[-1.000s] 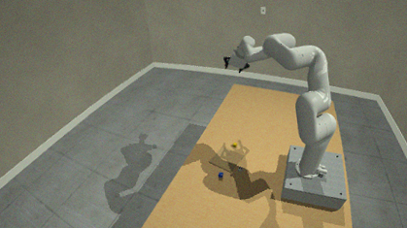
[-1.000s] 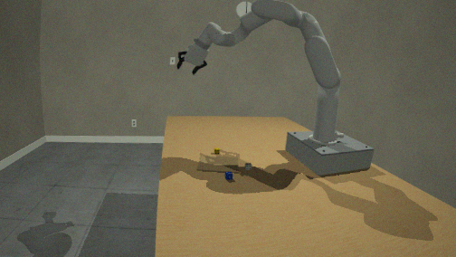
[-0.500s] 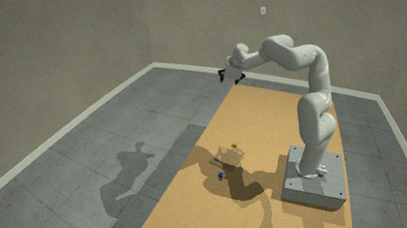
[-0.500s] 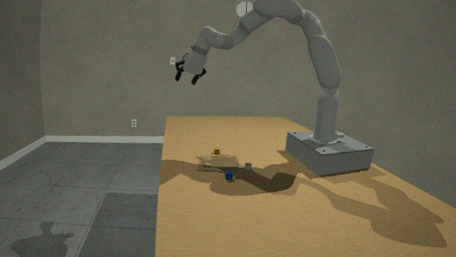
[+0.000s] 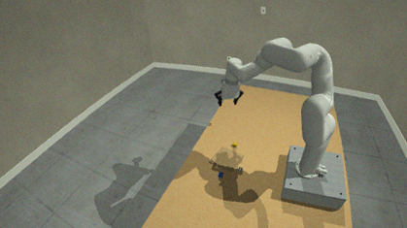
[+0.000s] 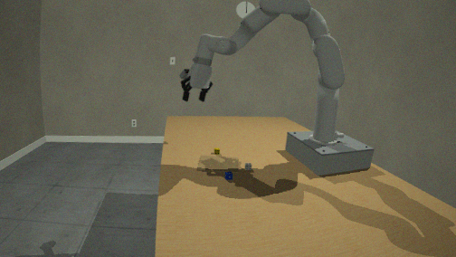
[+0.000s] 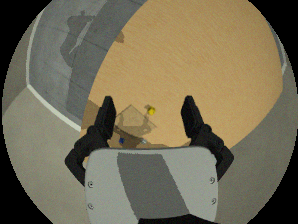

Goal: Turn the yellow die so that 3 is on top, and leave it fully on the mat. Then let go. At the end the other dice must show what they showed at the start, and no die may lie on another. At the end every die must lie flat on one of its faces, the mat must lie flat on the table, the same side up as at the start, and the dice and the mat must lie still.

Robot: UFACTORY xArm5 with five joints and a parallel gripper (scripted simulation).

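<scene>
The yellow die lies 19 cm below my hand, 11 cm to the left of it and 10 cm behind it. From my hand the other things lie so: blue die (35 cm to the left, 19 cm below, 13 cm behind); grey die (27 cm to the left, 20 cm behind, 19 cm below); tan mat (23 cm to the left, 20 cm below, 10 cm behind).
</scene>
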